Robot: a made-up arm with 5 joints.
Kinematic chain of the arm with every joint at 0, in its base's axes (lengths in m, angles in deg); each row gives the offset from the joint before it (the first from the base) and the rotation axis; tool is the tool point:
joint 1: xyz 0 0 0.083 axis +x
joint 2: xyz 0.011 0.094 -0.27 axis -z
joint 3: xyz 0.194 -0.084 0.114 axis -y
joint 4: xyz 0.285 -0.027 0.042 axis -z
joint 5: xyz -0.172 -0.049 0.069 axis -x
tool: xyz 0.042 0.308 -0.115
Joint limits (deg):
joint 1: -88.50..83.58
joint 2: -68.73..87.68
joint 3: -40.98..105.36
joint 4: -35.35..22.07
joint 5: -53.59..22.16
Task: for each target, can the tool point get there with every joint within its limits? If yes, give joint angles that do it. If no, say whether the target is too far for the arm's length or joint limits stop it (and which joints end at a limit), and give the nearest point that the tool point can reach.
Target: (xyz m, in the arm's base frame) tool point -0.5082 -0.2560 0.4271
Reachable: no: joint limits stop it (at a limit: joint 1, joint 2, joint 4) | nearest point -0.1385 -0.1183 0.3300 | short by 0.406 m
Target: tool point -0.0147 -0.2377 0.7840
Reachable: no: joint limits stop it (at a limit: joint 1, joint 2, joint 4, joint 5) | nearest point 0.0242 -0.0958 0.6319 | short by 0.212 m
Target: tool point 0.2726 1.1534 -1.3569
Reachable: no: too far | nearest point 0.0994 0.4291 -0.4527 | short by 1.171 m
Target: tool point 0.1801 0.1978 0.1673
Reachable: yes | joints 56.26 -11.90 93.59 -30.65 -2.28
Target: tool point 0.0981 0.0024 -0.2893
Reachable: yes | joints -67.96 -54.78 -28.63 -26.83 -9.08
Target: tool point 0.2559 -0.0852 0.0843
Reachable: yes | joints -63.71 53.91 35.21 -14.04 -6.62
